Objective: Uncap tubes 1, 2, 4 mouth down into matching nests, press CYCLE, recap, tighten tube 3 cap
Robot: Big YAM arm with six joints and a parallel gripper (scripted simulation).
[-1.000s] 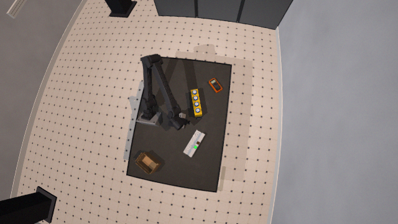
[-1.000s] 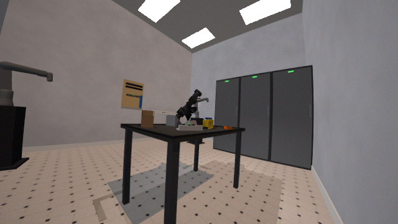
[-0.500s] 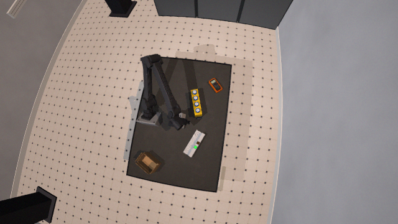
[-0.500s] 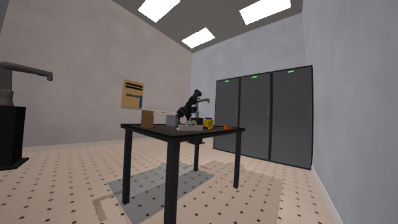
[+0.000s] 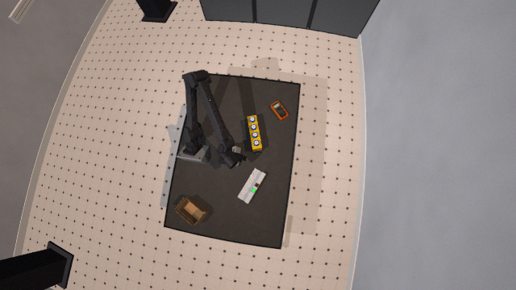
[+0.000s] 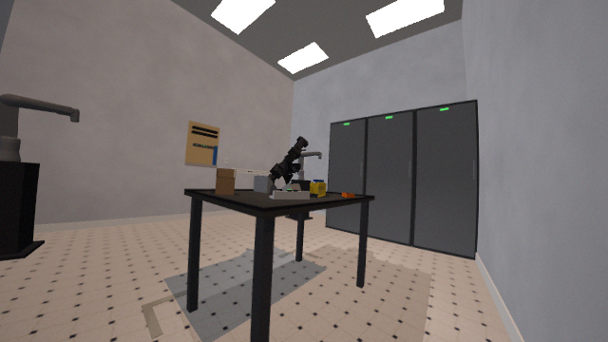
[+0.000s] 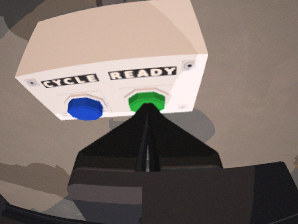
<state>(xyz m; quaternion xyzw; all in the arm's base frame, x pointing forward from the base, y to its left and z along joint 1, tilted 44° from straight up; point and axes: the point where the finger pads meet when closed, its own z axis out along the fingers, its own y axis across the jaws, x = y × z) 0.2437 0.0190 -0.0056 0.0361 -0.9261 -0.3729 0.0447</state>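
Now: the green key 10 mm below my hand. The rest, counted from my hand: blue key (50 mm to the left, 10 mm below); then grey key housing (20 mm ahead, 30 mm to the left, 30 mm below); then cardboard box (120 mm behind, 380 mm to the right, 20 mm below).
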